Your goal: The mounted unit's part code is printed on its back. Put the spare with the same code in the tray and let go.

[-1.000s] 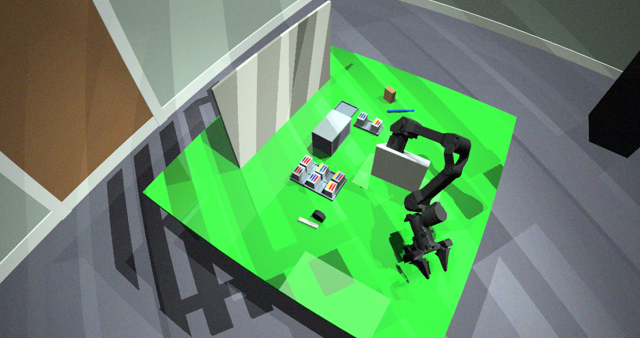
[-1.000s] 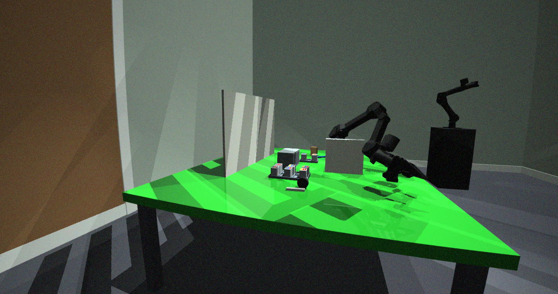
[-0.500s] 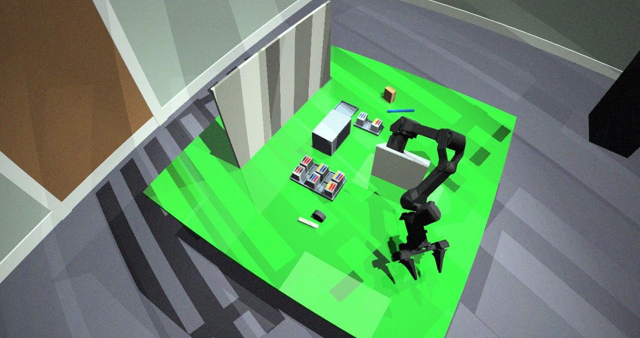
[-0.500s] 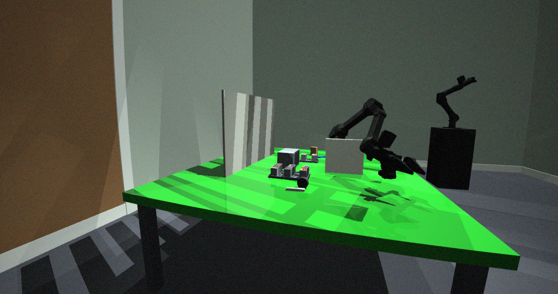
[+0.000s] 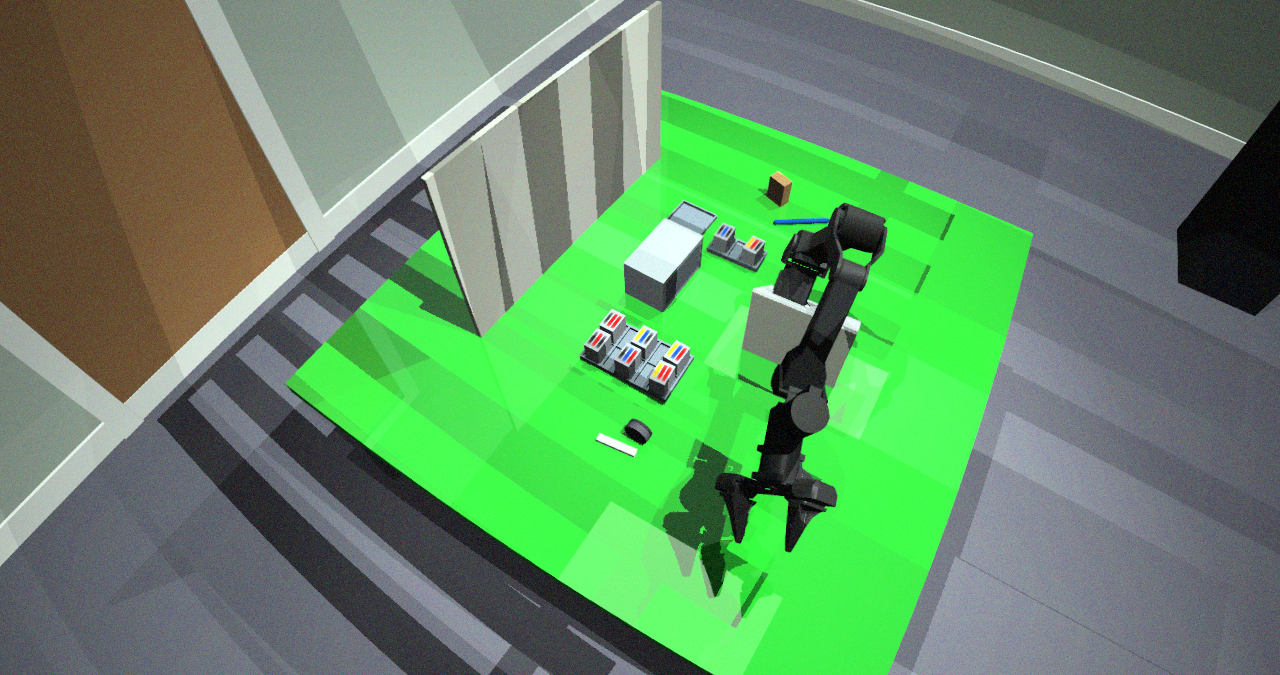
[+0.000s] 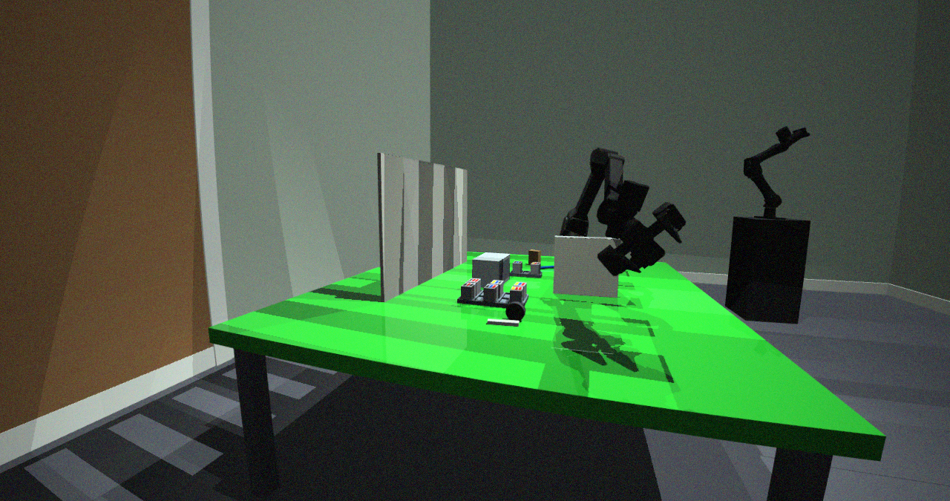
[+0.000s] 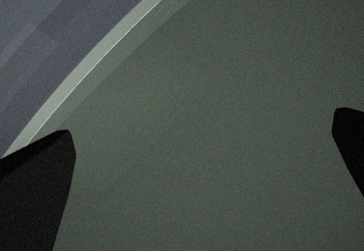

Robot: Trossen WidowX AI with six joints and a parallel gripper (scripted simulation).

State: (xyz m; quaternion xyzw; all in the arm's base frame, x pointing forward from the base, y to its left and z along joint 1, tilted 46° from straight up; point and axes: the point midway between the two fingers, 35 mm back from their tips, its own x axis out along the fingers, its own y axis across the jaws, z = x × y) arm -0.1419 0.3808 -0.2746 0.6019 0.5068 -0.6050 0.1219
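The spare lies 290 mm ahead of my gripper tip, 670 mm to the right of it and 170 mm below it. From my gripper tip the other things lie so: black tape roll: 300 mm ahead, 160 mm to the right, 190 mm below; then rack: 330 mm ahead, 670 mm to the right, 210 mm below; then mounted unit: 440 mm ahead, 510 mm to the right, 160 mm below.
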